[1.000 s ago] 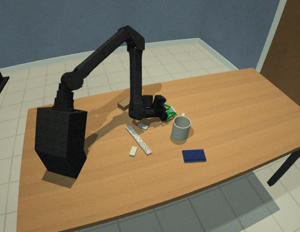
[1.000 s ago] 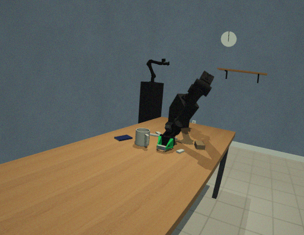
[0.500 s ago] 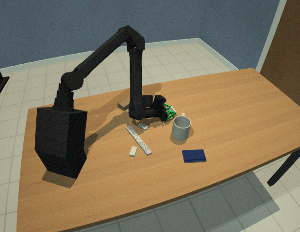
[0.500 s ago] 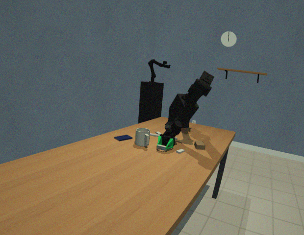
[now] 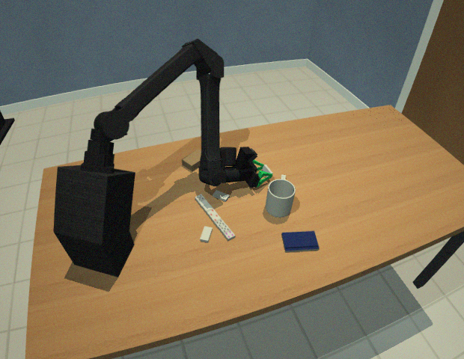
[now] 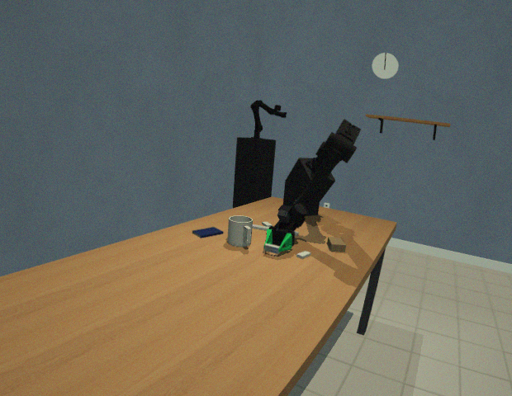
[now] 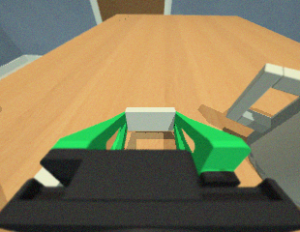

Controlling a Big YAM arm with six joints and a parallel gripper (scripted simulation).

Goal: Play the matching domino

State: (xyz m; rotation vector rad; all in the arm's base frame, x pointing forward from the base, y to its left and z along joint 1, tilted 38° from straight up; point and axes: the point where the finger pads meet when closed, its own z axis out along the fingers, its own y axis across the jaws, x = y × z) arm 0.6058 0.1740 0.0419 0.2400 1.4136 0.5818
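Right now my hand is 90 mm past the grey tile, 80 mm to the right of it and 30 mm above it. The rest, counted from my hand: brown block: 270 mm behind, 130 mm to the left, 20 mm below.
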